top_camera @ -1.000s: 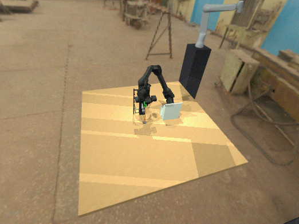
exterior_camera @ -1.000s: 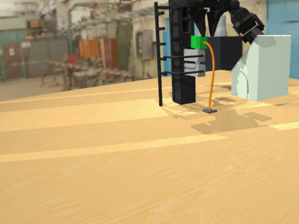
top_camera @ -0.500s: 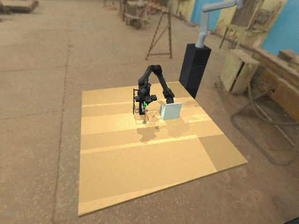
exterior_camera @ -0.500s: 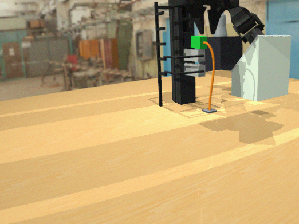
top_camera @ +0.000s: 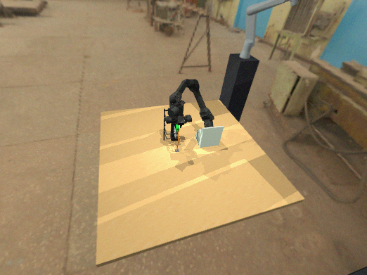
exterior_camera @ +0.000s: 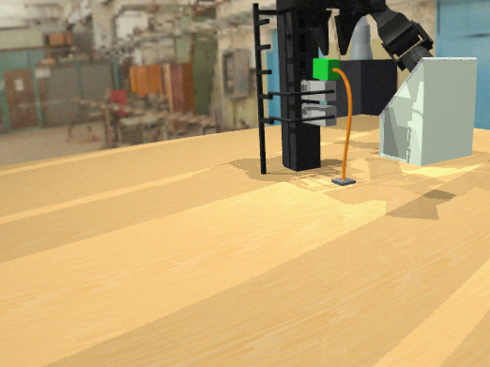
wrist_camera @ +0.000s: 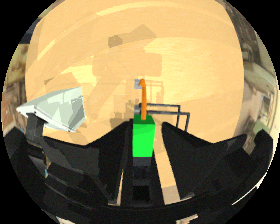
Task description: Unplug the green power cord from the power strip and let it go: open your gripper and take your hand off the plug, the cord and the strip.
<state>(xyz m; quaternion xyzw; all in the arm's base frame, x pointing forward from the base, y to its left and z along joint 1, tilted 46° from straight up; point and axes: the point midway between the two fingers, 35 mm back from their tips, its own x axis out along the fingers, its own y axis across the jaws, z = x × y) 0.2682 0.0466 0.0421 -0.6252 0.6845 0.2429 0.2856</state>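
Now: gripper tip 40 mm to the left of the green plug and 10 mm above it. The rest, counted from my gripper tip: grey foot (210 mm below, 20 mm to the left).
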